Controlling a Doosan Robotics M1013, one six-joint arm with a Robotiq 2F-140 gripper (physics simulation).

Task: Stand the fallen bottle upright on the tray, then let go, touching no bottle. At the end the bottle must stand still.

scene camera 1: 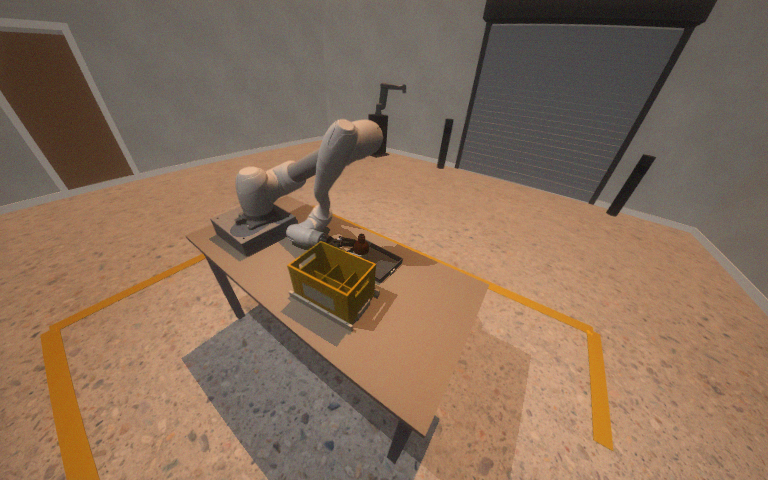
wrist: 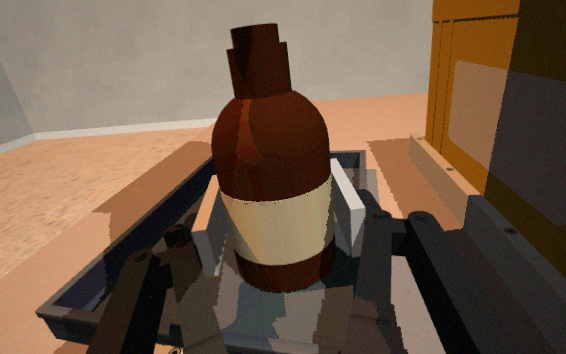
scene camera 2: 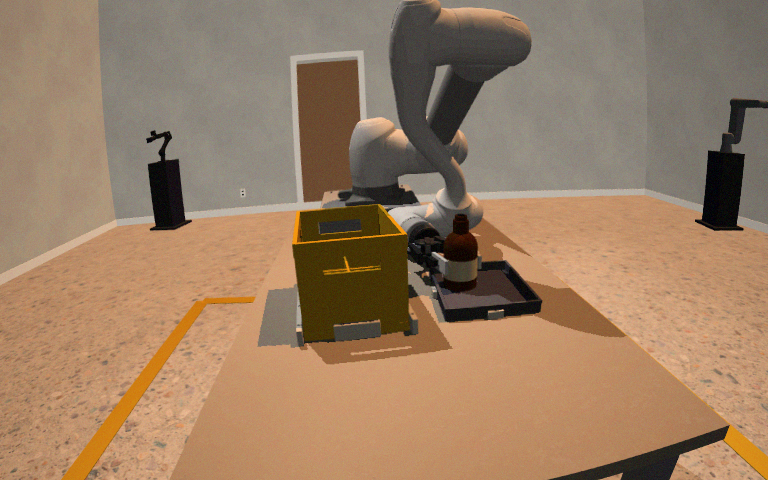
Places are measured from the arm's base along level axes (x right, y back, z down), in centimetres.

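Pixels of known places: gripper, fingertip midpoint: (scene camera 1: 364, 253) (wrist: 277, 185) (scene camera 2: 463, 265); arm's base, link origin: (scene camera 1: 260, 217) (scene camera 2: 376, 198).
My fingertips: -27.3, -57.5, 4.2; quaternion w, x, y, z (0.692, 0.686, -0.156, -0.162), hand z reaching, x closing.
Observation:
For each thing: its top centre in the pictures, then the offset to it from my fingertips, as dx, dy, dz. Level surfaces: height alone.
- brown bottle, top centre: (wrist: 253, 25) (scene camera 2: 460, 215) (scene camera 1: 361, 234) +0.7, +1.4, -10.5
- yellow crate, top centre: (scene camera 2: 343, 220) (scene camera 1: 332, 264) +23.0, -8.8, -11.9
- table, surface height: dz +5.6
The brown bottle (scene camera 1: 361, 244) (scene camera 2: 461, 251) (wrist: 275, 150) with a cream label is upright in the scene views, with its neck up. It is over the dark tray (scene camera 1: 399, 263) (scene camera 2: 526, 308) (wrist: 70, 312), near the tray's left side in scene camera 2. My gripper (scene camera 2: 459, 263) (wrist: 277, 185) is shut on the bottle, one pale pad on each side at the label. The bottle looks slightly tilted in the wrist view. Whether its base touches the tray floor I cannot tell.
A yellow crate (scene camera 1: 322, 283) (scene camera 2: 351, 294) (wrist: 470, 90) with dividers stands beside the tray on the table (scene camera 1: 419, 362) (scene camera 2: 362, 418), held by low pale rails. The arm's base block (scene camera 1: 249, 237) is at the table's far end.

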